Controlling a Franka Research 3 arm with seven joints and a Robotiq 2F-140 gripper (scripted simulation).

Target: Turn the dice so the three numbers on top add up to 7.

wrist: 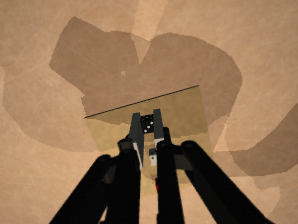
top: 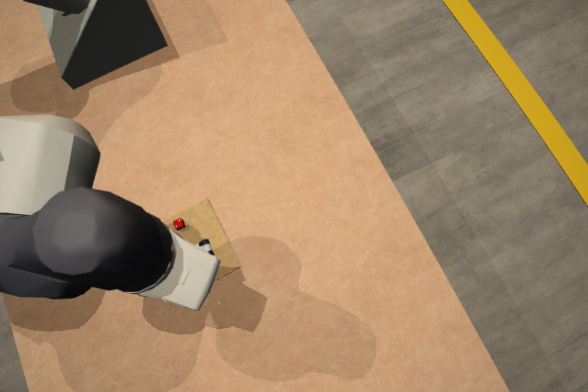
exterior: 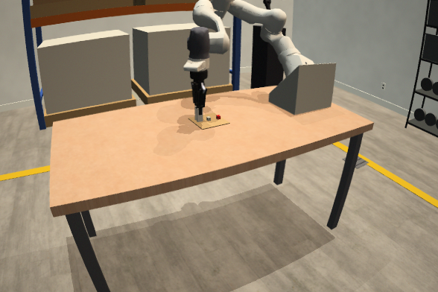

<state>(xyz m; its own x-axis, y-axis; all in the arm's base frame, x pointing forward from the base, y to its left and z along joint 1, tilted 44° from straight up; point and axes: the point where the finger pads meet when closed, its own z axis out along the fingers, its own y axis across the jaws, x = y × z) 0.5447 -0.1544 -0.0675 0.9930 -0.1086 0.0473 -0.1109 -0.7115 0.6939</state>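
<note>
Right now the black die is 3 cm below my hand. From my hand the other things lie so: red die: 10 cm behind, 3 cm below, 1 cm to the left; then tan mat: 5 cm behind, 4 cm below; then white die: 5 cm behind, 3 cm below.
</note>
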